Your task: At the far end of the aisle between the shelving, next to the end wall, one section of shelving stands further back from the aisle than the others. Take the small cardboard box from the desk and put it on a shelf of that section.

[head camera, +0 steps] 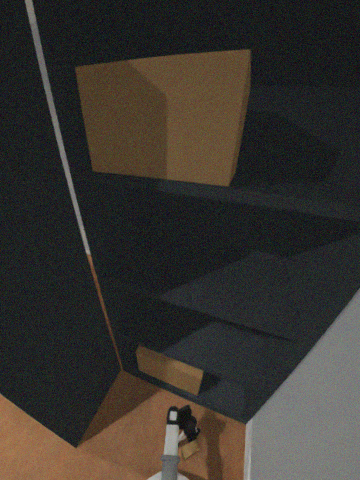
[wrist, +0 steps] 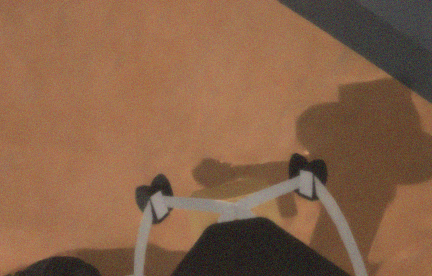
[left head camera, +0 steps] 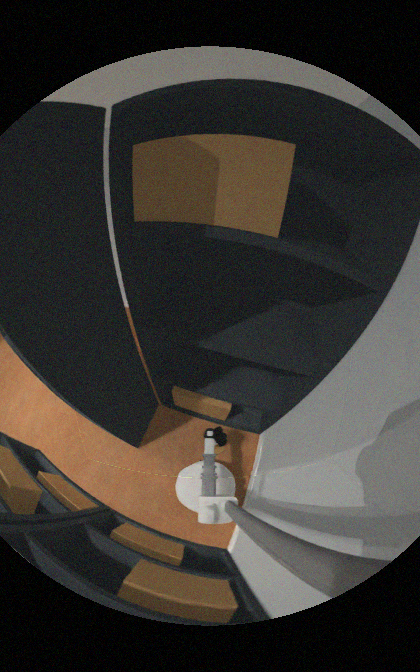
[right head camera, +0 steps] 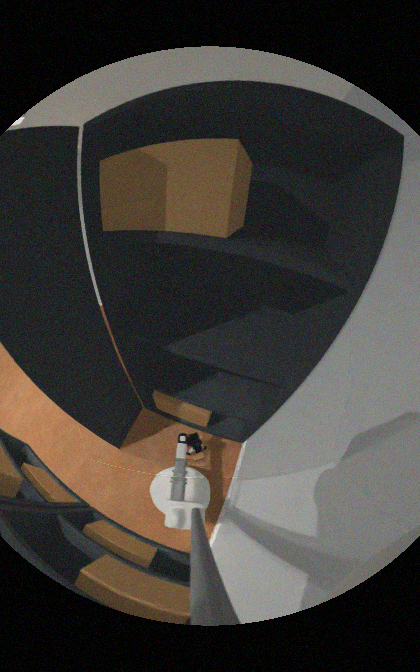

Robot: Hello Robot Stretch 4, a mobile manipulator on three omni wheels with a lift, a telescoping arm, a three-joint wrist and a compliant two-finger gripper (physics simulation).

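Places are measured from the robot's base along level axes (x right, y ahead, z up), in metres.
Pixels of known places: gripper, fingertip midpoint: (head camera: 186,438) (wrist: 229,179).
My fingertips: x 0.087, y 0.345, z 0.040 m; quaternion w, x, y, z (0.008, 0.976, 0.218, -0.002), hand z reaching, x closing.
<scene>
Behind a point stands the place of what it marks.
The small cardboard box (head camera: 190,449) @(y 0.301, x 0.110, z 0.032 m) (right head camera: 199,456) (wrist: 222,191) @(y 0.321, x 0.087, z 0.003 m) lies on the floor in front of the set-back shelving section, partly in shadow. In the wrist view the fingers and the dark gripper body cover part of it. My gripper (head camera: 188,438) @(y 0.345, x 0.087, z 0.040 m) (right head camera: 196,449) (wrist: 229,179) @(y 0.345, x 0.087, z 0.040 m) is open, its fingertips wide apart with nothing between them, pointing down above the box. The height gap is hard to tell. The set-back section (head camera: 240,290) @(y 0.653, x 0.256, z 0.963 m) (left head camera: 280,325) (right head camera: 250,330) stands beside the end wall (head camera: 310,400) @(y 0.322, x 0.452, z 0.807 m), with dark shelf boards at several heights. The desk does not show.
A large box (head camera: 200,120) @(y 0.591, x 0.019, z 1.567 m) (left head camera: 250,185) stands on an upper shelf of that section, and a low box (head camera: 170,370) @(y 0.607, x -0.037, z 0.264 m) on its bottom shelf. A dark shelving side (head camera: 40,300) @(y 0.475, x -0.495, z 1.020 m) juts forward on the left. Shelving with boxes (left head camera: 177,590) (right head camera: 135,587) stands across the aisle.
</scene>
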